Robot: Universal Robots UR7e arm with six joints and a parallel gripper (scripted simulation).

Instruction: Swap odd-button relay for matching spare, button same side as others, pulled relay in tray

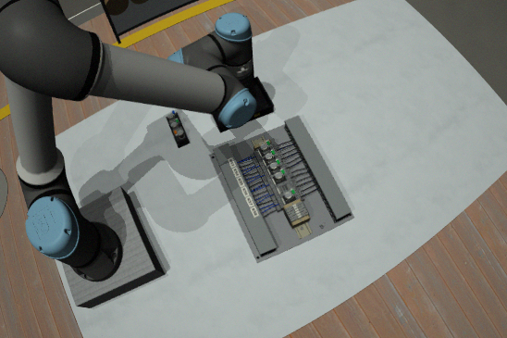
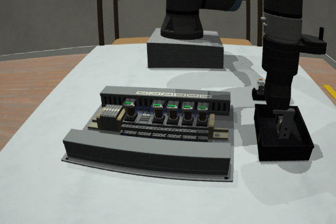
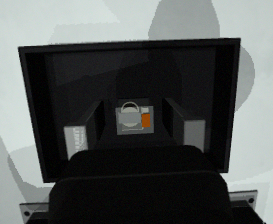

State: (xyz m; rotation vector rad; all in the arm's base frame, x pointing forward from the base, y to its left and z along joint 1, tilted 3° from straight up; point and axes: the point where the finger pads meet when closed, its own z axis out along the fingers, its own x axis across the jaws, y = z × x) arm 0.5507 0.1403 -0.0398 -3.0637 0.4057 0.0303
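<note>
My gripper is now 20 mm above the black tray. Round my hand: blue-button relay: 180 mm behind, 80 mm to the left, 10 mm below.
</note>
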